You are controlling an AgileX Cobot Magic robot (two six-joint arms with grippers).
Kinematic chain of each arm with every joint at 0, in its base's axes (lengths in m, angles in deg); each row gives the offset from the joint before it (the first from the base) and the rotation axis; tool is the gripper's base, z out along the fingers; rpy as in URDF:
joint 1: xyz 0 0 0.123 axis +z
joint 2: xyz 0 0 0 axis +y
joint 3: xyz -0.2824 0 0.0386 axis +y
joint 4: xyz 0.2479 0 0.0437 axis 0.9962 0 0.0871
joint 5: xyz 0 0 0 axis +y
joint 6: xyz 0.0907 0 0.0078 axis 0.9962 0 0.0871
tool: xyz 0 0 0 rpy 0 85 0
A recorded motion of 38 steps. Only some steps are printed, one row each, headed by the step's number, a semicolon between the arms.
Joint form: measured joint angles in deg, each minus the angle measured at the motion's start. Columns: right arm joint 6, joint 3, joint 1, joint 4, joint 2, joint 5; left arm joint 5, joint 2, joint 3, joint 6, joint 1, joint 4.
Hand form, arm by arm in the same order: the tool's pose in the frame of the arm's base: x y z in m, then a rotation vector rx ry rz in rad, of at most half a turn. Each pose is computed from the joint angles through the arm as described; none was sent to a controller.
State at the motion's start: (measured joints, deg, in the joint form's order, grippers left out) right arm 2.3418 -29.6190 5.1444 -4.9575 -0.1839 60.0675; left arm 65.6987 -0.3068 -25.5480 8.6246 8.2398 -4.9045
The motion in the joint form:
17: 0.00 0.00 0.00 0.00 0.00 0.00; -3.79 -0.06 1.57 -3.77 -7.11 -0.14
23: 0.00 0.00 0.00 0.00 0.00 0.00; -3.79 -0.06 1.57 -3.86 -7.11 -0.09
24: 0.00 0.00 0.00 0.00 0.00 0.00; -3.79 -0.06 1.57 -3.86 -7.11 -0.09
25: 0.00 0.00 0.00 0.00 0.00 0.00; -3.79 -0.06 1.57 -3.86 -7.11 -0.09
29: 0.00 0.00 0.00 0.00 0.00 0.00; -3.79 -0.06 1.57 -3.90 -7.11 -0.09
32: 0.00 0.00 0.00 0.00 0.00 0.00; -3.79 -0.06 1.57 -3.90 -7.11 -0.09
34: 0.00 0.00 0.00 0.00 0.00 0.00; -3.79 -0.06 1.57 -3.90 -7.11 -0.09
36: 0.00 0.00 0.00 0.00 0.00 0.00; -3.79 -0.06 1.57 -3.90 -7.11 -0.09
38: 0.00 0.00 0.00 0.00 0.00 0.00; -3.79 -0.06 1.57 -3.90 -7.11 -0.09
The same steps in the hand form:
17: -0.0064 -0.0074 0.2831 -0.0448 2.0084 -0.0195; 0.0018 -0.0070 0.2530 0.0706 2.1348 -0.0460
23: -0.0064 -0.0074 0.2831 -0.0448 2.0084 -0.0195; 0.0018 -0.0070 0.2530 0.0689 2.1349 -0.0459
24: -0.0064 -0.0074 0.2831 -0.0448 2.0084 -0.0195; 0.0018 -0.0070 0.2530 0.0689 2.1349 -0.0459
25: -0.0064 -0.0074 0.2831 -0.0448 2.0084 -0.0195; 0.0018 -0.0070 0.2530 0.0689 2.1349 -0.0459
29: -0.0064 -0.0074 0.2831 -0.0448 2.0084 -0.0195; 0.0018 -0.0070 0.2530 0.0682 2.1349 -0.0463
32: -0.0064 -0.0074 0.2831 -0.0448 2.0084 -0.0195; 0.0018 -0.0070 0.2530 0.0682 2.1349 -0.0463
34: -0.0064 -0.0074 0.2831 -0.0448 2.0084 -0.0195; 0.0018 -0.0070 0.2530 0.0682 2.1349 -0.0463
36: -0.0064 -0.0074 0.2831 -0.0448 2.0084 -0.0195; 0.0018 -0.0070 0.2530 0.0682 2.1349 -0.0463
38: -0.0064 -0.0074 0.2831 -0.0448 2.0084 -0.0195; 0.0018 -0.0070 0.2530 0.0682 2.1349 -0.0463

